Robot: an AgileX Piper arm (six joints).
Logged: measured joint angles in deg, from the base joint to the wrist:
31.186 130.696 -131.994 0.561 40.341 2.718
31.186 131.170 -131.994 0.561 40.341 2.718
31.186 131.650 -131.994 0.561 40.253 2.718
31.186 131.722 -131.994 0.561 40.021 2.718
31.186 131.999 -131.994 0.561 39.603 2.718
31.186 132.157 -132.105 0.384 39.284 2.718
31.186 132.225 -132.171 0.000 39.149 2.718
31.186 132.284 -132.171 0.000 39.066 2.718
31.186 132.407 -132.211 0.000 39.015 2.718
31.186 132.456 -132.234 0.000 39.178 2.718
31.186 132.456 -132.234 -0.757 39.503 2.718
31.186 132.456 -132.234 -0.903 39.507 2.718
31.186 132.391 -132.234 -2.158 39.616 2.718
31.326 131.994 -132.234 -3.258 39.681 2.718
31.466 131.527 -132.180 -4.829 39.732 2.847
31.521 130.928 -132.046 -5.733 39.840 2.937
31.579 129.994 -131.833 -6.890 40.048 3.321
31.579 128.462 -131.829 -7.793 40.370 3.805
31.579 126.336 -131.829 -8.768 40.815 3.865
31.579 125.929 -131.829 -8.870 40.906 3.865
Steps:
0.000 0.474 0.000 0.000 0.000 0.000
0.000 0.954 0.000 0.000 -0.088 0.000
0.000 1.026 0.000 0.000 -0.320 0.000
0.000 1.303 0.000 0.000 -0.738 0.000
0.000 1.461 -0.111 -0.177 -1.057 0.000
0.000 1.529 -0.177 -0.561 -1.192 0.000
0.000 1.588 -0.177 -0.561 -1.275 0.000
0.000 1.711 -0.217 -0.561 -1.326 0.000
0.000 1.760 -0.240 -0.561 -1.163 0.000
0.000 1.760 -0.240 -1.318 -0.838 0.000
0.000 1.760 -0.240 -1.464 -0.834 0.000
0.000 1.695 -0.240 -2.719 -0.725 0.000
0.140 1.298 -0.240 -3.819 -0.660 0.000
0.280 0.831 -0.186 -5.390 -0.609 0.129
0.335 0.232 -0.052 -6.294 -0.501 0.219
0.393 -0.702 0.161 -7.451 -0.293 0.603
0.393 -2.234 0.165 -8.354 0.029 1.087
0.393 -4.360 0.165 -9.329 0.474 1.147
0.393 -4.767 0.165 -9.431 0.565 1.147

